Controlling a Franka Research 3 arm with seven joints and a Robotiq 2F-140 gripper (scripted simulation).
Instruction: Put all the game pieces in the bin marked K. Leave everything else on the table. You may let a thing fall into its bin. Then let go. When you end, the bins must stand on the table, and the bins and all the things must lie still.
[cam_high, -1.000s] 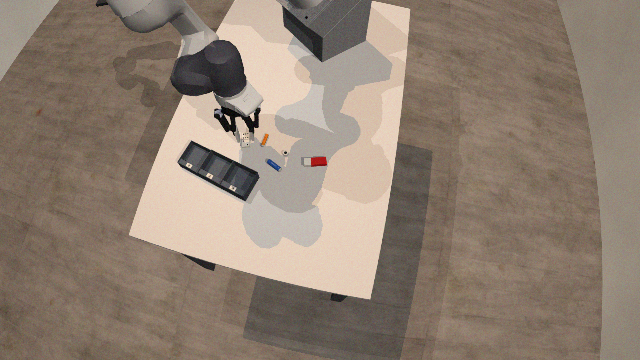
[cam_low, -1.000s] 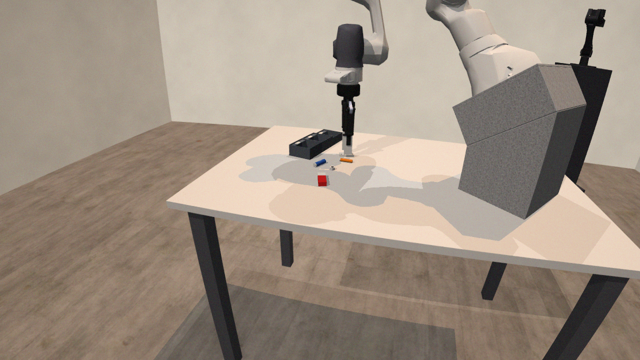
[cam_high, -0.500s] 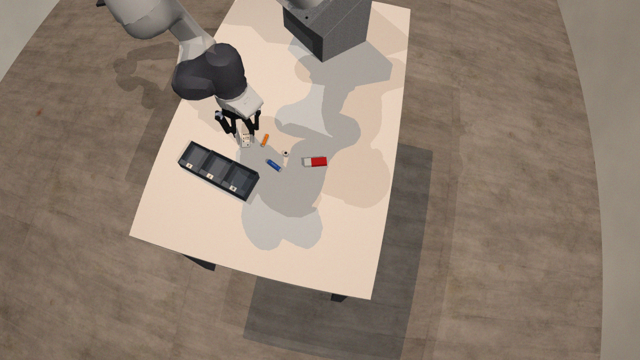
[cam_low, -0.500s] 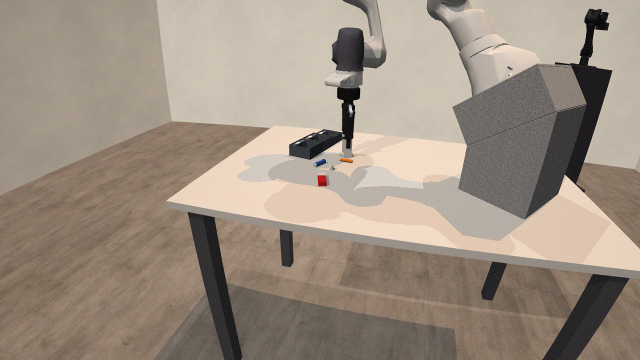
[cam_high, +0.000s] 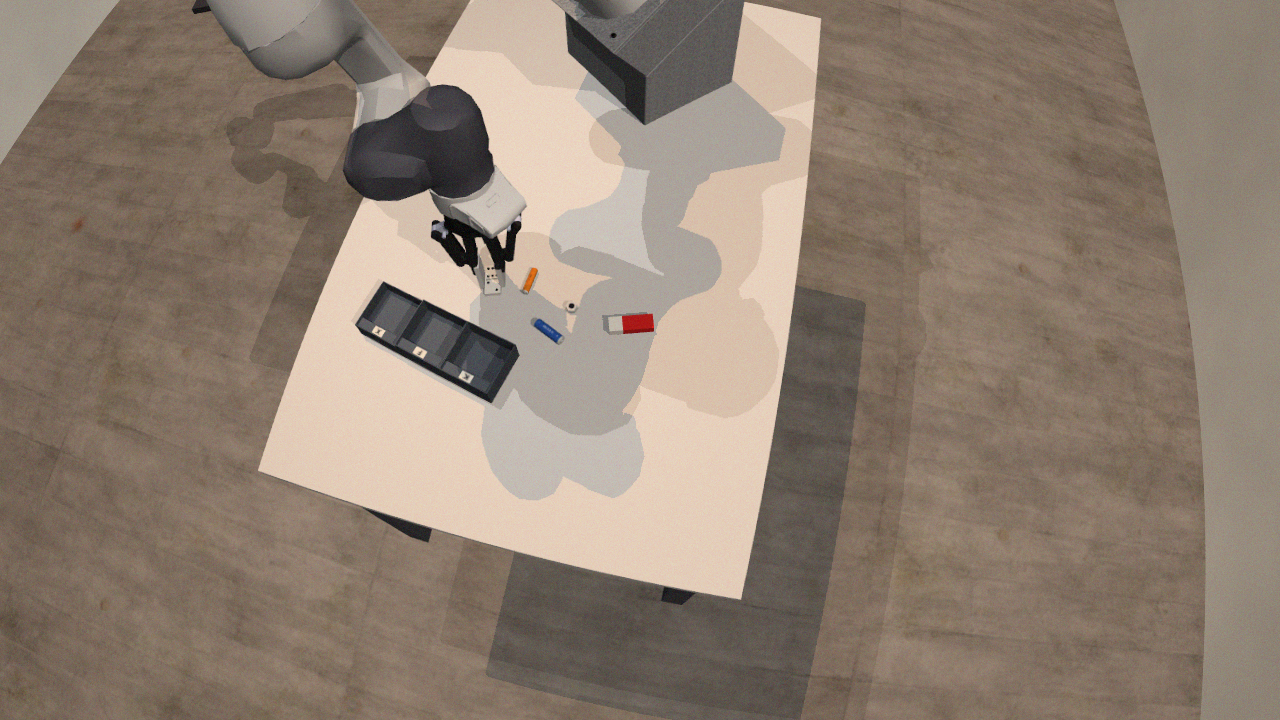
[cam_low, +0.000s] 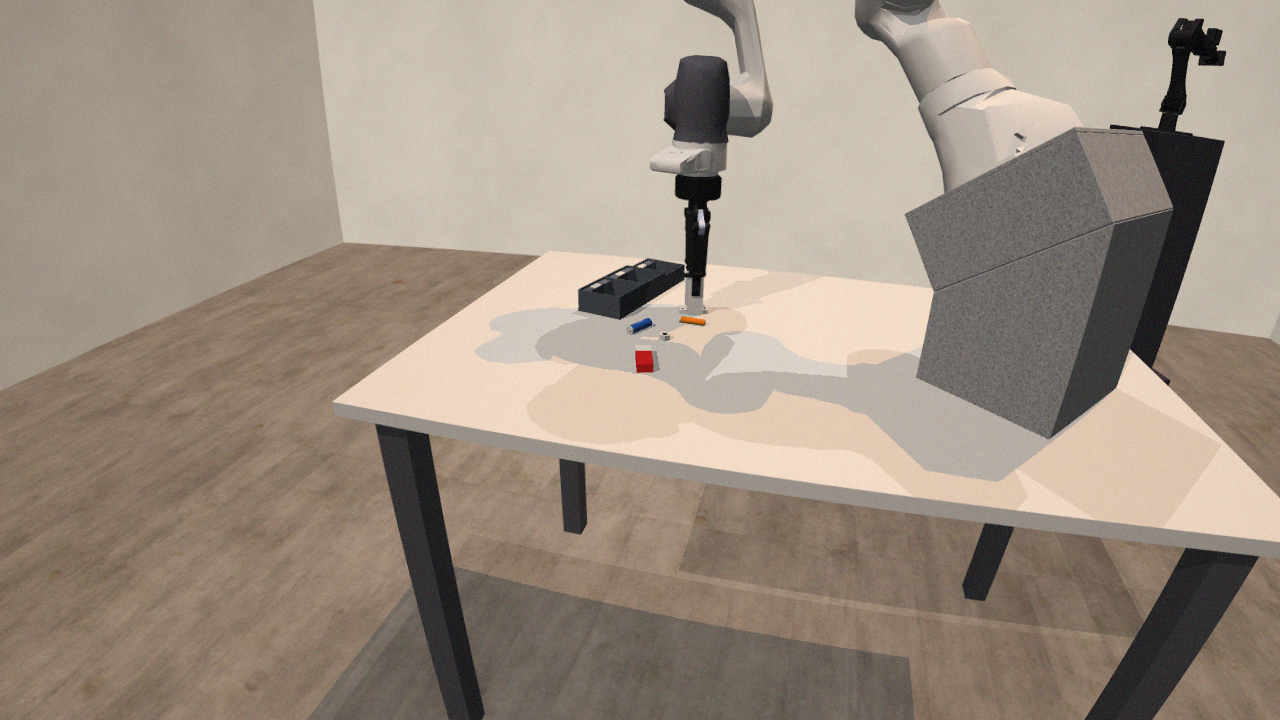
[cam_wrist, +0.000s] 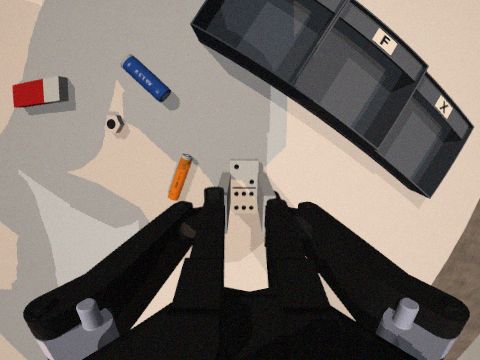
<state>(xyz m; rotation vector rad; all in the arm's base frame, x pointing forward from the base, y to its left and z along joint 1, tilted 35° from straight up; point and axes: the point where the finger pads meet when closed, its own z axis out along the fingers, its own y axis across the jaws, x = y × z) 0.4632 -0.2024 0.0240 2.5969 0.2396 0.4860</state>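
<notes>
Now: hand 6 cm to the right of the orange battery and 3 cm above it. The rest, counted from my hand: tray 11 cm ahead, 8 cm to the right, 2 cm below; then blue battery 9 cm ahead, 9 cm to the left, 3 cm below; then white domino 3 cm below.
</notes>
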